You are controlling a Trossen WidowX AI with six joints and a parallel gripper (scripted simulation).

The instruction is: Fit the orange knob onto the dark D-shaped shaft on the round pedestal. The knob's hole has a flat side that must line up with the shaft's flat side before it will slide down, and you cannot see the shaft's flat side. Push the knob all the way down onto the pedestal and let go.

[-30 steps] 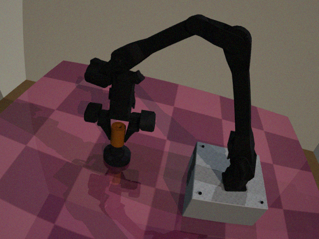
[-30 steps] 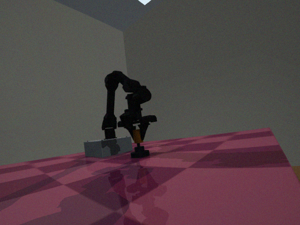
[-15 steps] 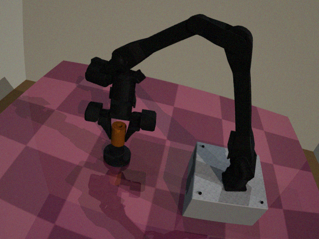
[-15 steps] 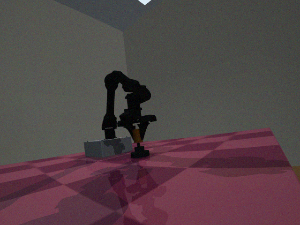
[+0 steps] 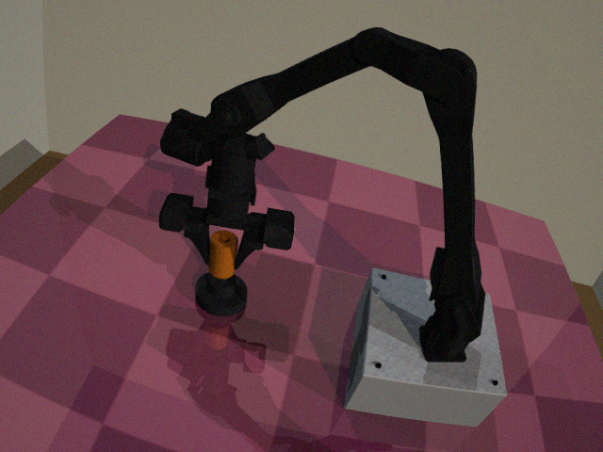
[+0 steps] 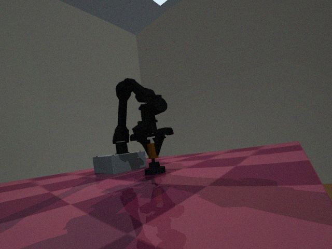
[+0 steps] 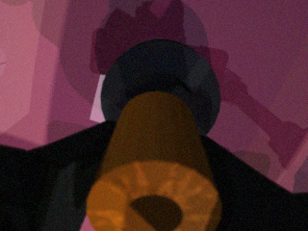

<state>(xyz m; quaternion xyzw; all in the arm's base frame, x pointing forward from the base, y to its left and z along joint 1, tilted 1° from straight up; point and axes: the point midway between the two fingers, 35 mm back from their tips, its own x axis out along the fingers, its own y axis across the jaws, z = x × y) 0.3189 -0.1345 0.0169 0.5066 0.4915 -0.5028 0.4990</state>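
The orange knob is 20 mm above my gripper tip. Also, from my gripper tip: round pedestal: 40 mm below.
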